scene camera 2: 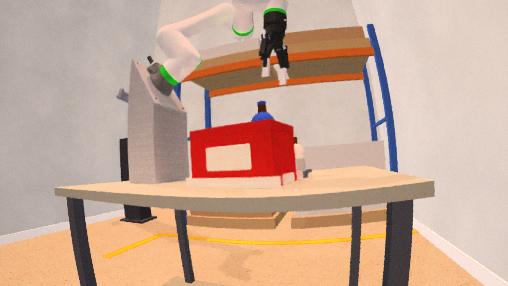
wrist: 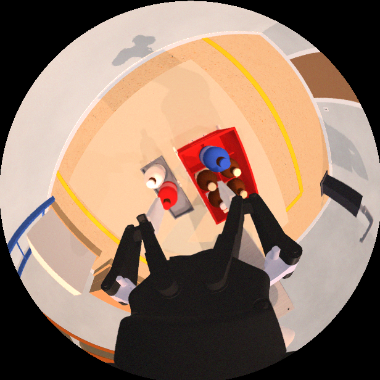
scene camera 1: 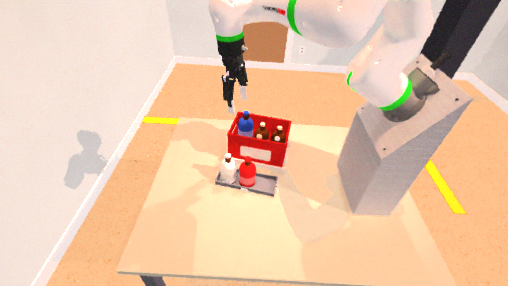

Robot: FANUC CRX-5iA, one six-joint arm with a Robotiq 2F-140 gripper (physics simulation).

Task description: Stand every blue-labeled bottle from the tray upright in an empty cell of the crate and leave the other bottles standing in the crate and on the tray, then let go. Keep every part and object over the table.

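Frame: origin at the arm's base, x back, y right, z up, level; metres.
Seen in the pictures: gripper, fingertip midpoint: (scene camera 2: 274,80) (scene camera 1: 238,106); arm's base, link origin: (scene camera 2: 159,85) (scene camera 1: 404,103).
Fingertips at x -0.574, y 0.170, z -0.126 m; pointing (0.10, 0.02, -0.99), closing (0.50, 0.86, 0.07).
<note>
Pixels of each thing's top centre, then the offset from my fingertips to it. "spot": a spot on its surface instead. Level surfaces: height alone.
- blue-labeled bottle, top centre: (scene camera 2: 261,101) (scene camera 1: 246,112) dx +0.041, dy +0.092, dz -0.097 m
- red crate, top centre: (scene camera 2: 251,130) (scene camera 1: 257,136) dx +0.092, dy +0.003, dz -0.171 m
- white bottle, top centre: (scene camera 2: 293,134) (scene camera 1: 228,155) dx -0.045, dy -0.098, dz -0.186 m
- red bottle, top centre: (scene camera 1: 248,158) dx +0.041, dy -0.120, dz -0.186 m
- grey tray, surface spot: (scene camera 1: 267,184) spot: dx +0.135, dy -0.140, dz -0.340 m
- table, surface height: dz -0.346 m
The blue-labeled bottle (scene camera 1: 245,125) (scene camera 2: 262,116) (wrist: 212,155) stands upright in the red crate (scene camera 1: 281,156) (scene camera 2: 230,131) (wrist: 190,152). In scene camera 1 it appears in the back left cell; its base is hidden. Brown bottles (scene camera 1: 262,131) (wrist: 206,178) with light caps stand in other crate cells. A white bottle (scene camera 1: 228,171) (scene camera 2: 299,152) (wrist: 156,174) and a red bottle (scene camera 1: 247,173) (wrist: 169,193) stand on the grey tray (scene camera 1: 267,184) (wrist: 184,204). My gripper (scene camera 1: 237,101) (scene camera 2: 274,76) (wrist: 189,196) is open and empty, above the crate and apart from the blue bottle.
The crate and tray stand close together on the table (scene camera 1: 220,235) (scene camera 2: 350,185) (wrist: 120,130). The robot's grey pedestal (scene camera 1: 380,170) (scene camera 2: 155,140) stands on the table at the crate's right in scene camera 1. A shelf rack (scene camera 2: 387,110) stands behind the table.
</note>
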